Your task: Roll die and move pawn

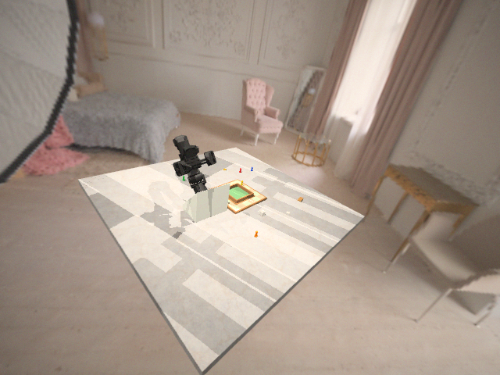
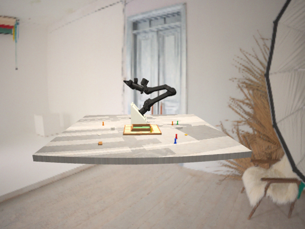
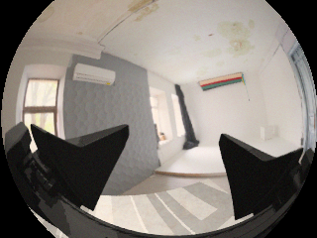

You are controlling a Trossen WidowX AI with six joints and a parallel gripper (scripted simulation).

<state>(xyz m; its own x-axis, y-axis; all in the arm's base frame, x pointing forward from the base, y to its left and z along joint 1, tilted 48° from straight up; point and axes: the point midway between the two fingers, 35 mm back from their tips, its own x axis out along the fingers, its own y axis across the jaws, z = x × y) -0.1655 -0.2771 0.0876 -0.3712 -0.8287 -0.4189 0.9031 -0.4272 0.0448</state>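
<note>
Right now my gripper tip is 40 cm short of the white die, 10 cm to the left of it and 38 cm above it. The rest, counted from my gripper tip: yellow pawn: 53 cm ahead, 20 cm to the left, 36 cm below; green dice tray: 42 cm ahead, 14 cm to the left, 38 cm below; green pawn: 25 cm ahead, 48 cm to the left, 37 cm below.
</note>
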